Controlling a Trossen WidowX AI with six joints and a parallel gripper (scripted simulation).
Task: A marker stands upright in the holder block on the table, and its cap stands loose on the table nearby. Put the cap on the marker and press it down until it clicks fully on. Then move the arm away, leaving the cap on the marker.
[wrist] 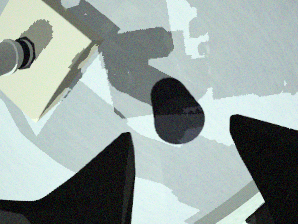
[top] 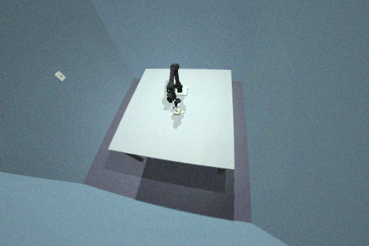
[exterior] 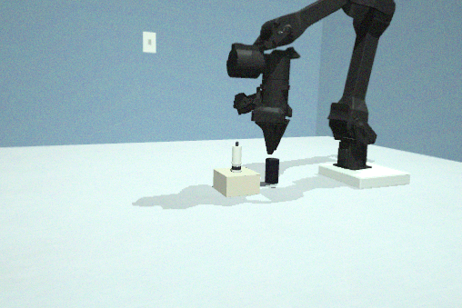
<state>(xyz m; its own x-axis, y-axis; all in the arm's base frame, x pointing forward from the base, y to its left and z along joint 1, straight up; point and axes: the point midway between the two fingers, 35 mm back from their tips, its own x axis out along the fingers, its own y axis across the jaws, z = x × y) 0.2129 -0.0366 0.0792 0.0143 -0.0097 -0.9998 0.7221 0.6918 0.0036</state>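
Now: the dark cap 40 mm below my gripper tip. Also, from my gripper tip: cream holder block 100 mm ahead, 50 mm below, 20 mm to the left.
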